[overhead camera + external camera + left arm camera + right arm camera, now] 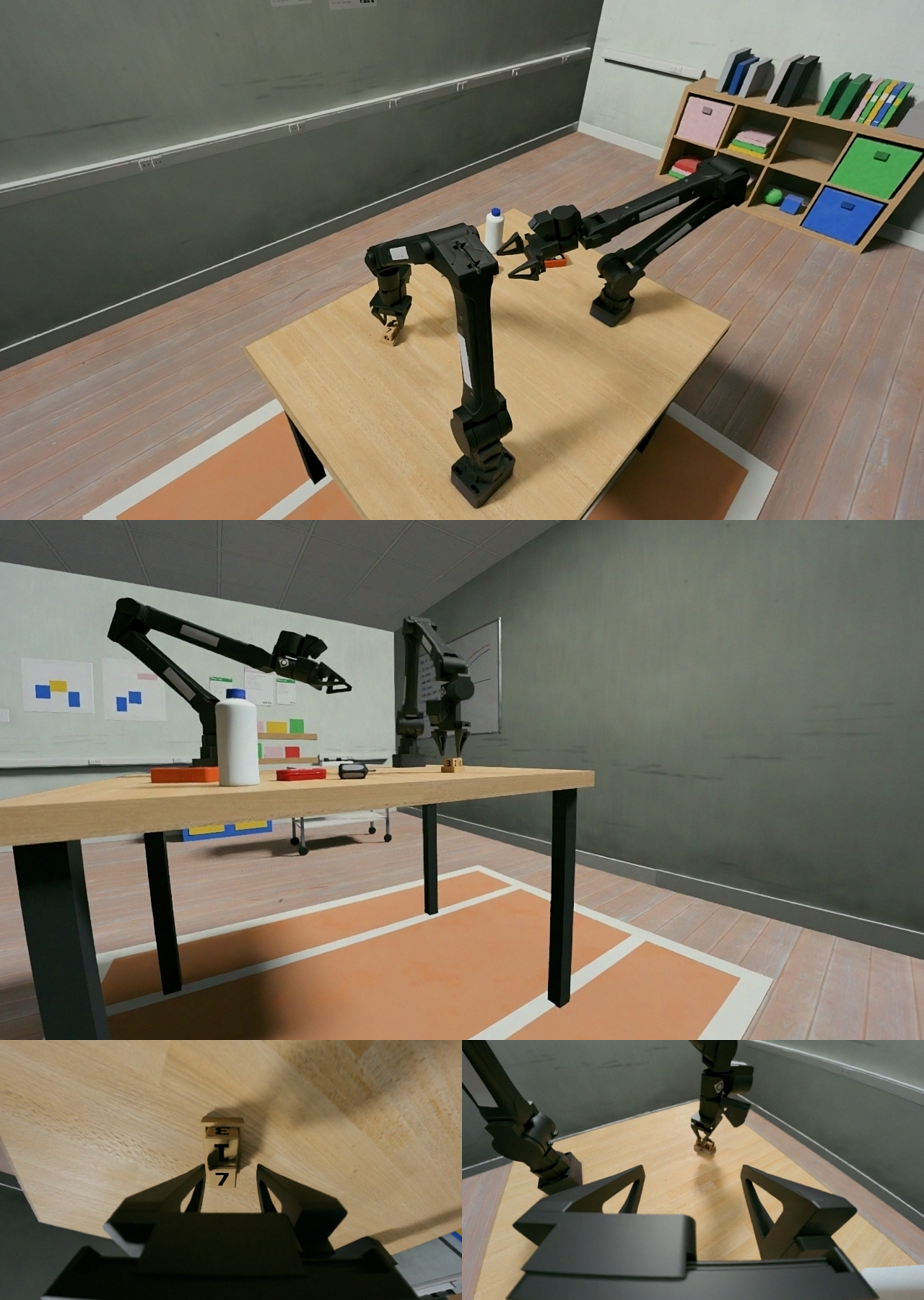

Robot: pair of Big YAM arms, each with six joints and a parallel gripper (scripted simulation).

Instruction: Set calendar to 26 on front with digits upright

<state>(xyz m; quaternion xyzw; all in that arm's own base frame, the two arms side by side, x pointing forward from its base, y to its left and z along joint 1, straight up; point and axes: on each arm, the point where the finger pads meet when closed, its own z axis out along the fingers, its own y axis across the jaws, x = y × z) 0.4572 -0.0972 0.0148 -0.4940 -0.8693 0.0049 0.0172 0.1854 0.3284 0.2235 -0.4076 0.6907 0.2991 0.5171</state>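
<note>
The wooden tray is 1 cm ahead of my left hand and 4 cm below it. The rest, counted from my left hand: black device: 5 cm ahead, 32 cm to the right, 4 cm below; white bottle: 4 cm ahead, 54 cm to the right, 3 cm above.
</note>
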